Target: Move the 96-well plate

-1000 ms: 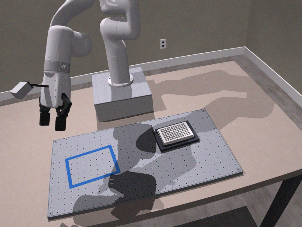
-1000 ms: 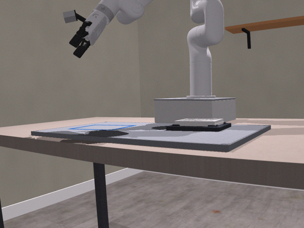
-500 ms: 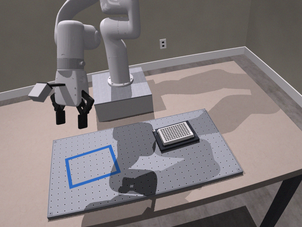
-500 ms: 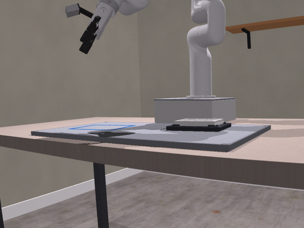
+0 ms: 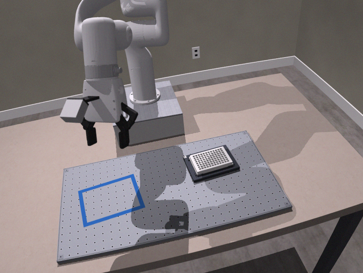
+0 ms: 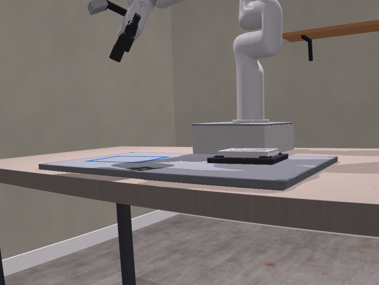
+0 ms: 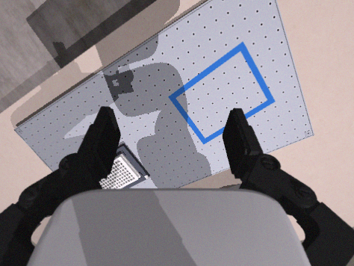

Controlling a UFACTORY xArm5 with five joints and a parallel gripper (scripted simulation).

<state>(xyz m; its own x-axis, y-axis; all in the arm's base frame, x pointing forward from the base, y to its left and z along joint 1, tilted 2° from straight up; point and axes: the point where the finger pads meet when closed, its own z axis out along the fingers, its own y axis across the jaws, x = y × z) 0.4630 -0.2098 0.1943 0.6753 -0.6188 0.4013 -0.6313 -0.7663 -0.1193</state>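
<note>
Now: the white 96-well plate 31 cm to the left of my hand, 27 cm below it and 8 cm behind it. Round my hand: black plate nest N1: 31 cm to the left, 28 cm below, 8 cm behind.
</note>
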